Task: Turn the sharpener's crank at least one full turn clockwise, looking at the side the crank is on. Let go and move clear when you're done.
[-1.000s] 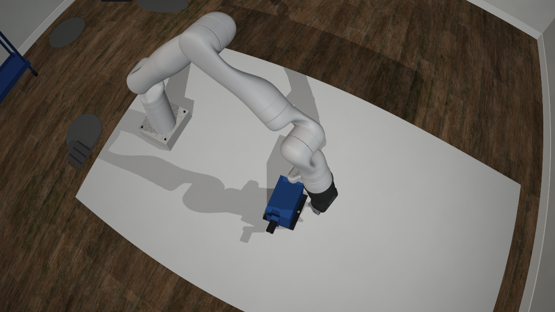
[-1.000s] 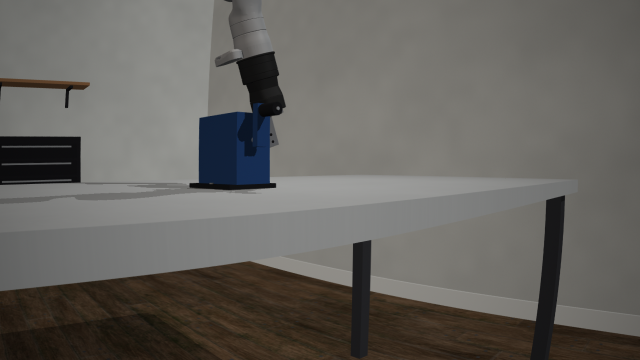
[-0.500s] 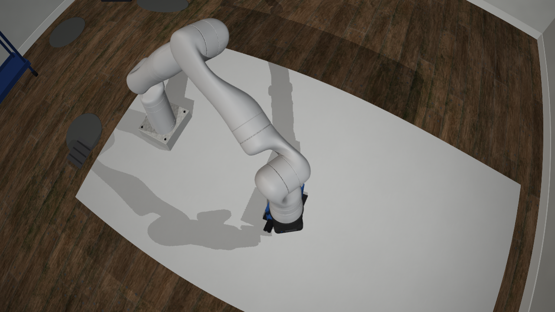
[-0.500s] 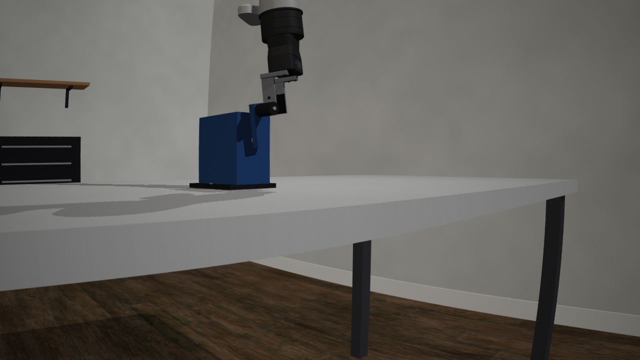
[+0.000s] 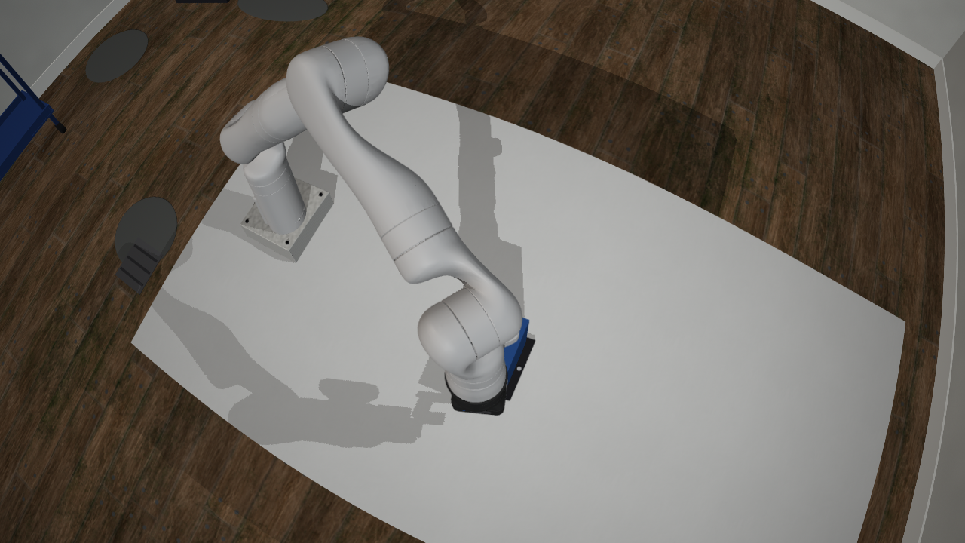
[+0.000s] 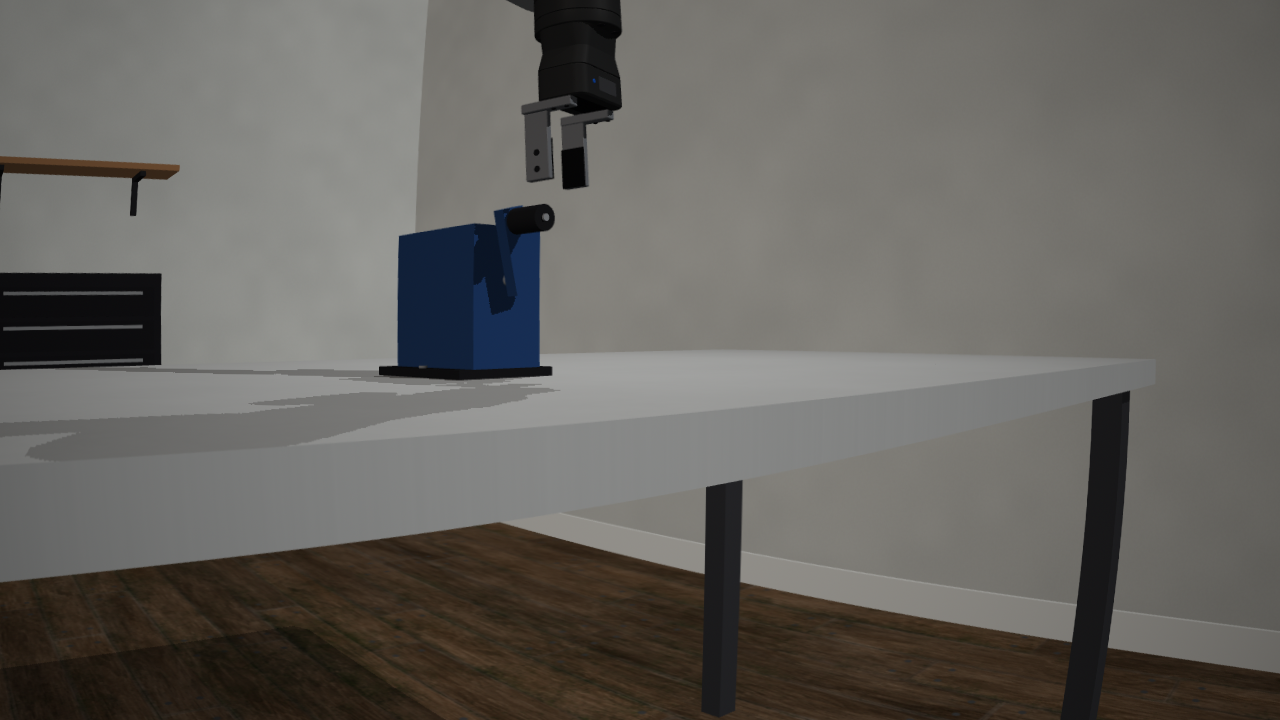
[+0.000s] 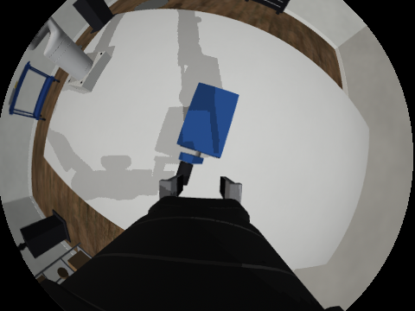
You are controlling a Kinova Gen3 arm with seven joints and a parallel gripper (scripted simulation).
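Right now my hand is 3 cm past the black handle and 5 cm above it. From my hand the other things lie so: crank 3 cm behind, 1 cm to the left, 6 cm below.
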